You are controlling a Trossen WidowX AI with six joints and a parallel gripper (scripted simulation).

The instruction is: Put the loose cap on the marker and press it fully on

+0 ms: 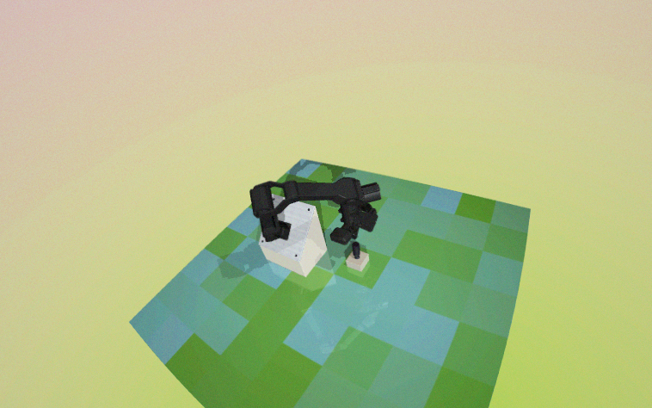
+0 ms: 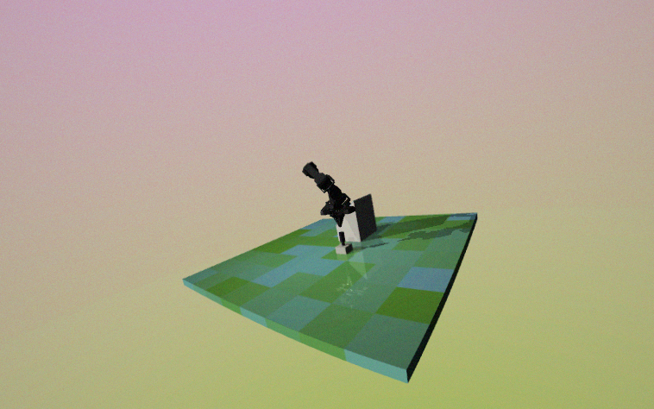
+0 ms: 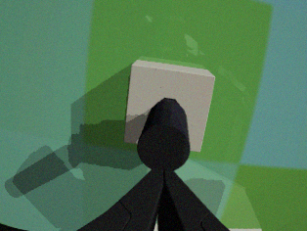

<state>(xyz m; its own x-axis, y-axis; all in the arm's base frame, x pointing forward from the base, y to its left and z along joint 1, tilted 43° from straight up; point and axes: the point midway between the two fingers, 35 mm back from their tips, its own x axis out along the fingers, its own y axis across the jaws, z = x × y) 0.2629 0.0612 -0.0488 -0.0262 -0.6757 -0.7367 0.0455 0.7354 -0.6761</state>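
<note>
The black cap lies 5 cm below my gripper tip. From my gripper tip the other things lie so: beige holder block (12 cm below).
</note>
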